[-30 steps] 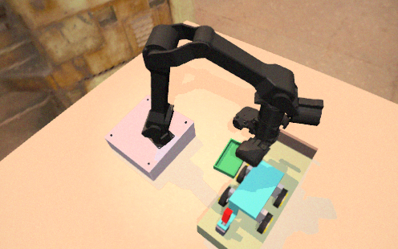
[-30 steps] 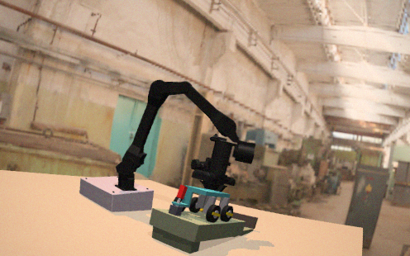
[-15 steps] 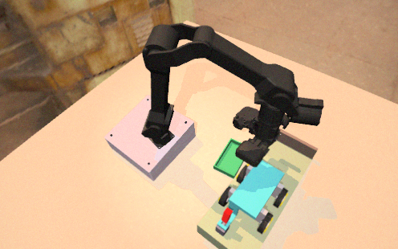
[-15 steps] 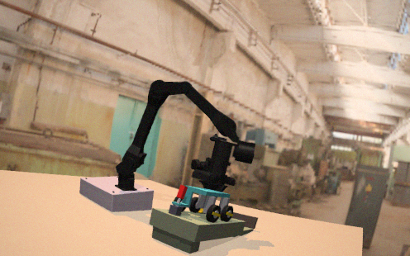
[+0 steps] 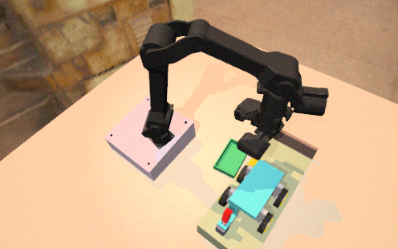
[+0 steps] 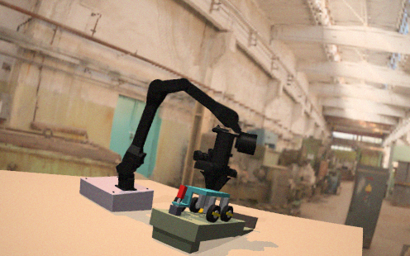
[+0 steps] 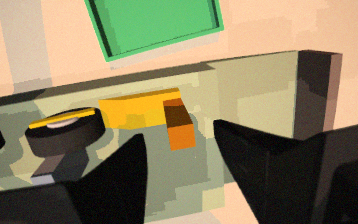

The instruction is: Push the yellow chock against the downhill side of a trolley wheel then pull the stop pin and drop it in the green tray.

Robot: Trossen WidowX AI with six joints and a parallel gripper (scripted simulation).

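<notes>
Now: gripper tip 1 cm short of the yellow chock, 2 cm to the left of it and 4 cm above it. From my gripper tip the other things lie so: dark ramp lip: 3 cm ahead, 14 cm to the left, 9 cm below; then cyan trolley: 8 cm ahead, 11 cm to the right, 1 cm below; then red-headed stop pin: 7 cm ahead, 21 cm to the right, 1 cm above.
</notes>
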